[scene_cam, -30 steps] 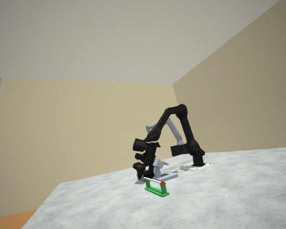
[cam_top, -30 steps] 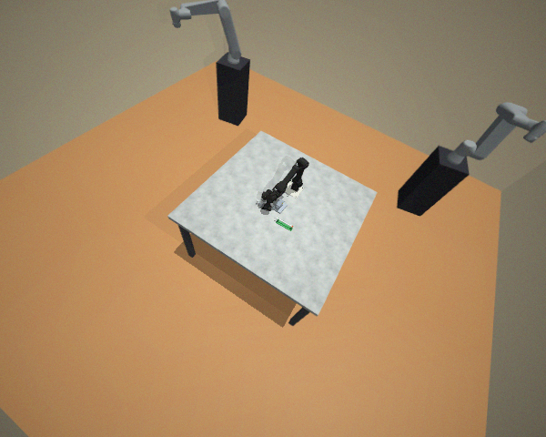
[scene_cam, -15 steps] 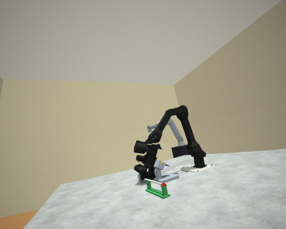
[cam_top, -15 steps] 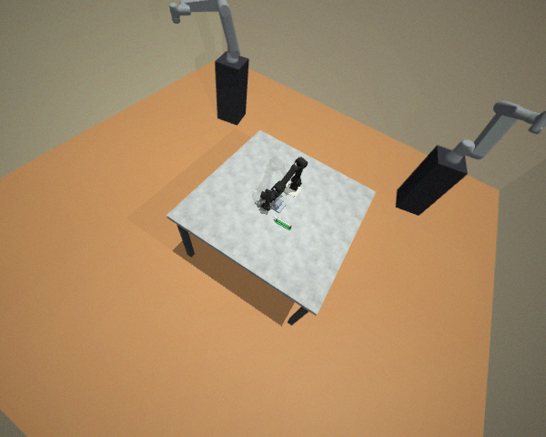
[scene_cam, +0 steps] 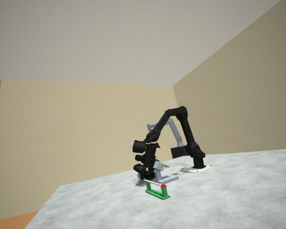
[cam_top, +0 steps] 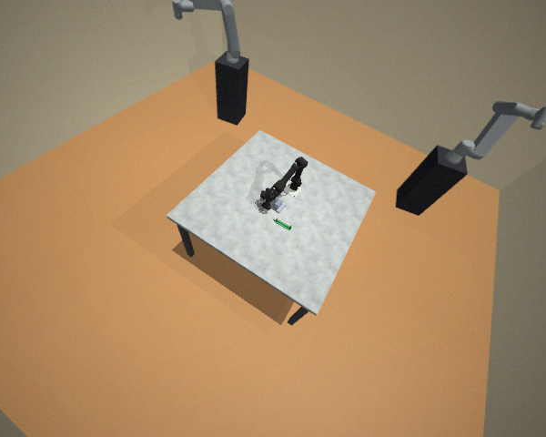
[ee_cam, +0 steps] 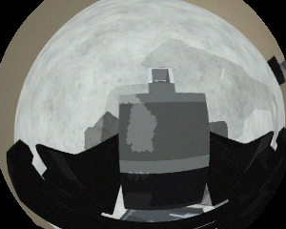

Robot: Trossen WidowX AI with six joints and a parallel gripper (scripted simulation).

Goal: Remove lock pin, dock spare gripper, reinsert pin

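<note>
My gripper tip is now 130 mm to the right of the mount socket, 40 mm below it and 20 mm past it. Round my gripper tip: spare gripper 20 mm above; green cradle 230 mm to the left, 120 mm ahead, 10 mm above.
</note>
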